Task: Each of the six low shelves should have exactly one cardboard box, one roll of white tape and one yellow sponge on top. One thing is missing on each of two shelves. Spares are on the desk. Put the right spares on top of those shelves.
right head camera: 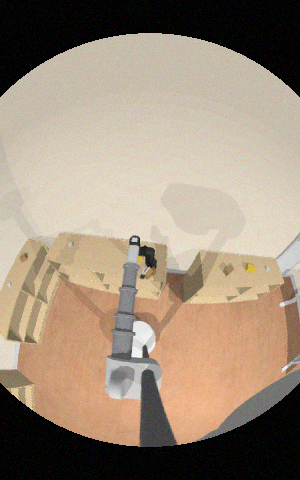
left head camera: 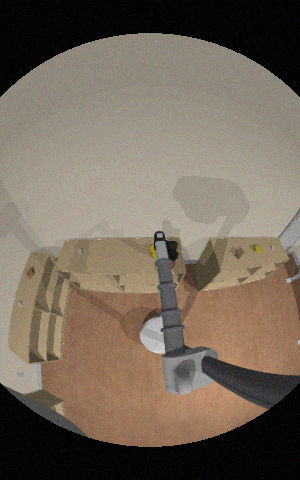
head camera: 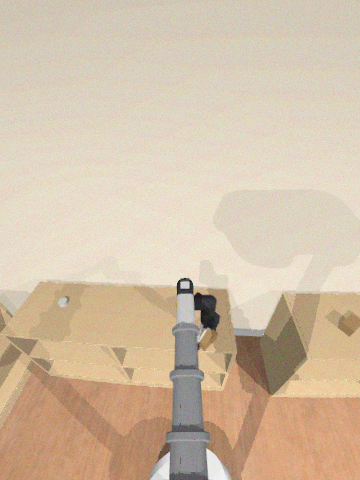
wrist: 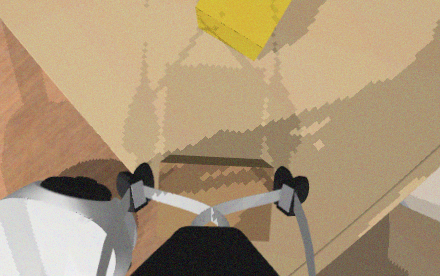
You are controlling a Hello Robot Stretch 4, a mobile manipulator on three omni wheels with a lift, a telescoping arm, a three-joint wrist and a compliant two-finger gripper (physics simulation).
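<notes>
A cardboard box (head camera: 208,340) (right head camera: 150,273) (wrist: 215,175) is at the right end of the middle shelf's top (head camera: 115,322) (left head camera: 110,256) (right head camera: 95,257) (wrist: 100,65). My gripper (head camera: 202,338) (wrist: 213,180) is open around it, with a fingertip close beside each side. The box looks low over the top; contact is hard to tell. A yellow sponge (left head camera: 152,250) (right head camera: 141,259) (wrist: 242,25) lies on the same top, near the box. A white tape roll (head camera: 63,302) (left head camera: 80,251) (right head camera: 71,244) stands at its left end. The desk does not show.
The right shelf holds a box (head camera: 350,323) (left head camera: 239,252) (right head camera: 228,269), a sponge (left head camera: 257,248) (right head camera: 250,267) and tape (left head camera: 273,247) (right head camera: 267,268). The left shelf holds a box (left head camera: 31,272) (right head camera: 24,257) and tape (left head camera: 20,303) (right head camera: 10,284). A wall stands behind the shelves.
</notes>
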